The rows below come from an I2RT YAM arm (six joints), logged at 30 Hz.
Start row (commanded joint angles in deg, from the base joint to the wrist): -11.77 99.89 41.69 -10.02 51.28 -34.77
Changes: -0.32 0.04 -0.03 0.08 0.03 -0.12; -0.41 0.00 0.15 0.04 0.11 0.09; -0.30 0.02 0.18 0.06 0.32 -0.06; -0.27 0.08 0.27 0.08 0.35 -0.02; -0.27 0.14 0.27 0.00 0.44 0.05; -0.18 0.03 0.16 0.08 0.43 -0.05; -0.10 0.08 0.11 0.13 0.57 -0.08; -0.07 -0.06 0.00 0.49 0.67 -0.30; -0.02 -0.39 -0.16 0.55 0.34 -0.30; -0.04 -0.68 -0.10 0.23 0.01 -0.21; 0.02 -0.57 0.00 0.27 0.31 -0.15; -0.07 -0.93 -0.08 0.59 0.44 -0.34; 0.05 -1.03 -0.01 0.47 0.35 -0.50; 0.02 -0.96 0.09 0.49 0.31 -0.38; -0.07 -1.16 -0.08 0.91 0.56 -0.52; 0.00 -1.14 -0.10 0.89 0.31 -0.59; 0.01 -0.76 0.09 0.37 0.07 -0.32; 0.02 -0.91 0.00 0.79 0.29 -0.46; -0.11 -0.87 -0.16 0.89 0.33 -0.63
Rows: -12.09 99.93 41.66 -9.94 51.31 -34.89; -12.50 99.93 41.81 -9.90 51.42 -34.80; -12.80 99.95 41.99 -9.84 51.74 -34.86; -13.07 100.03 42.26 -9.76 52.09 -34.88; -13.34 100.17 42.53 -9.76 52.53 -34.83; -13.52 100.20 42.69 -9.68 52.96 -34.88; -13.62 100.28 42.80 -9.55 53.53 -34.96; -13.69 100.22 42.80 -9.06 54.20 -35.26; -13.71 99.83 42.64 -8.51 54.54 -35.56; -13.75 99.15 42.54 -8.28 54.55 -35.77; -13.73 98.58 42.54 -8.01 54.86 -35.92; -13.80 97.65 42.46 -7.42 55.30 -36.26; -13.75 96.62 42.45 -6.95 55.65 -36.76; -13.73 95.66 42.54 -6.46 55.96 -37.14; -13.80 94.50 42.46 -5.55 56.52 -37.66; -13.80 93.36 42.36 -4.66 56.83 -38.25; -13.79 92.60 42.45 -4.29 56.90 -38.57; -13.77 91.69 42.45 -3.50 57.19 -39.03; -13.88 90.82 42.29 -2.61 57.52 -39.66
